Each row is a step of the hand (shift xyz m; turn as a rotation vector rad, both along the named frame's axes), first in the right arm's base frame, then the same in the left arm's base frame.
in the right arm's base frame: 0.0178 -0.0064 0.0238 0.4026 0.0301 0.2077
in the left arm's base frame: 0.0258 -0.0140 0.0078 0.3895 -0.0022 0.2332
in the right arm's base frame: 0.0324 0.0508 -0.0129 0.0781 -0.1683 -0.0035
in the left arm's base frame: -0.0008 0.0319 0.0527 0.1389 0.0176 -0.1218
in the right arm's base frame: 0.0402 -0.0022 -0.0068 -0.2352 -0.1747 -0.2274
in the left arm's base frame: 0.0316 0.0236 0.0105 -0.1937 0.0766 -0.3068
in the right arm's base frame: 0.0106 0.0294 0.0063 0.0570 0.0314 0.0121
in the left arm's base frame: -0.0024 0.0026 0.0317 0.0369 0.0183 0.0518
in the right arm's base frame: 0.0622 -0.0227 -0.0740 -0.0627 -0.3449 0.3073
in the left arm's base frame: 0.0355 0.0906 -0.0199 0.2115 -0.3421 -0.2357
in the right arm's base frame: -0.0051 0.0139 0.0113 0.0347 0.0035 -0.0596
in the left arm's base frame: -0.0065 -0.0106 0.0138 0.0061 0.0687 -0.0023
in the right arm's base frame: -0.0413 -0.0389 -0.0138 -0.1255 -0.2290 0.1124
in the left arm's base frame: -0.0212 -0.0107 -0.0533 0.0396 -0.1830 -0.2140
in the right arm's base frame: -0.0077 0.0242 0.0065 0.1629 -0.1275 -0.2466
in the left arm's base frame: -0.0150 -0.0063 0.0206 0.1052 0.2760 -0.1279
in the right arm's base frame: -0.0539 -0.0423 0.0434 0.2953 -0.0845 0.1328
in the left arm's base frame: -0.0100 -0.0675 -0.0438 0.3270 0.0029 0.0710
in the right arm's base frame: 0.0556 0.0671 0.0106 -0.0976 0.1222 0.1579
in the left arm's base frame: 0.0191 0.0233 0.0825 -0.0802 -0.1689 0.1202
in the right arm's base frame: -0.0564 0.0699 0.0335 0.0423 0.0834 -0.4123
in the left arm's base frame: -0.0662 -0.0464 0.0516 -0.1469 0.3949 -0.0343
